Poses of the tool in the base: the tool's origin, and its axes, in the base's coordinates. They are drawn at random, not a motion.
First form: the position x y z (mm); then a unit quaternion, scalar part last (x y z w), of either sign.
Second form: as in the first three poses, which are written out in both.
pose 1, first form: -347 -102 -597 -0.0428 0.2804 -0.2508 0.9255
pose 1, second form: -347 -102 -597 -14.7 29.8 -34.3
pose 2, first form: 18 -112 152 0.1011 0.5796 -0.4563 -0.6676
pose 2, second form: 18 -112 152 -65.1 -43.0 96.9
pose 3, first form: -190 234 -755 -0.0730 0.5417 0.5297 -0.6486
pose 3, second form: -190 234 -755 59.0 -38.7 -100.9
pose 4, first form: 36 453 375 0.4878 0.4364 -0.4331 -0.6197
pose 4, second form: 36 453 375 -81.7 -6.8 75.8
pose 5, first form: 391 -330 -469 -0.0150 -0.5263 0.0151 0.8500
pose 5, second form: 391 -330 -469 -5.3 -63.4 5.3
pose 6, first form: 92 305 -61 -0.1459 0.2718 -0.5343 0.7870
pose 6, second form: 92 305 -61 -32.7 15.8 -73.0
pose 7, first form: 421 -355 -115 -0.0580 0.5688 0.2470 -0.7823
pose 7, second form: 421 -355 -115 47.0 -59.5 -63.0
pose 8, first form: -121 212 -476 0.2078 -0.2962 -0.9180 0.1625
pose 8, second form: -121 212 -476 39.6 16.6 -153.9
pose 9, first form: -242 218 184 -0.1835 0.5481 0.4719 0.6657
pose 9, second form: -242 218 184 39.4 64.6 96.2
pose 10, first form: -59 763 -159 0.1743 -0.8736 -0.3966 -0.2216
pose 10, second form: -59 763 -159 133.6 31.7 -171.3
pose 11, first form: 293 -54 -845 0.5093 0.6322 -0.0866 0.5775
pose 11, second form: 293 -54 -845 123.6 54.9 71.1
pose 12, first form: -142 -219 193 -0.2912 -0.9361 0.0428 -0.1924
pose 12, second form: -142 -219 193 178.0 22.7 145.0
